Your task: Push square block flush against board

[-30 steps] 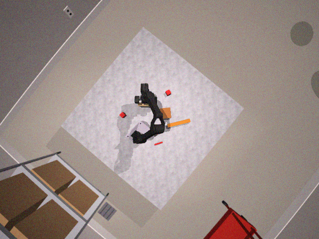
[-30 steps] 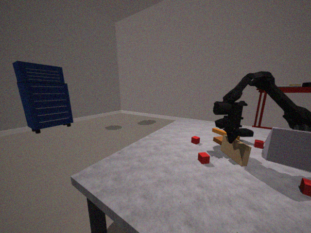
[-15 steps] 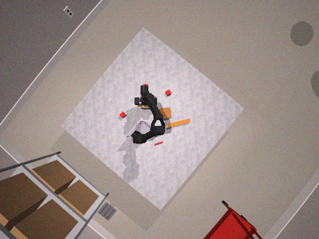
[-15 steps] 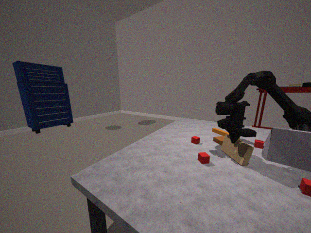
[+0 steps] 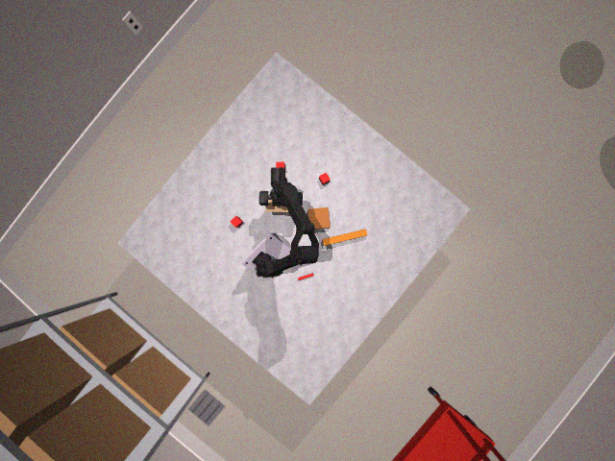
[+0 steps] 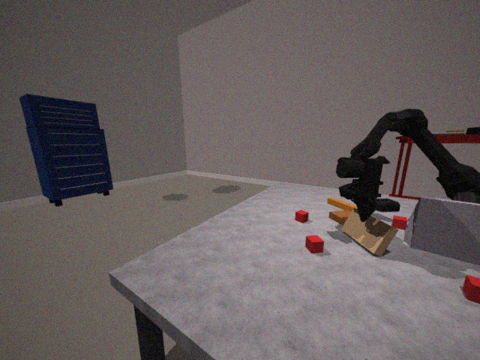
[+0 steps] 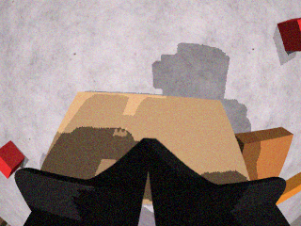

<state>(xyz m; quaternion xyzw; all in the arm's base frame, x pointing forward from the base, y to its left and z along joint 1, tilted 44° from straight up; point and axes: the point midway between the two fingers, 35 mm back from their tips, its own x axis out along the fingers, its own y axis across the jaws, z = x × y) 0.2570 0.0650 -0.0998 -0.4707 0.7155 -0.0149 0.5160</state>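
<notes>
The tan board is 2 cm behind my gripper tip, 1 cm to the right of it and 3 cm below it. From my gripper tip the other things lie so: square block 6 cm ahead, 18 cm to the right, 7 cm below; thin red strip 20 cm behind, 33 cm to the right, 7 cm below; orange bar 8 cm ahead, 33 cm to the right, 7 cm below.
</notes>
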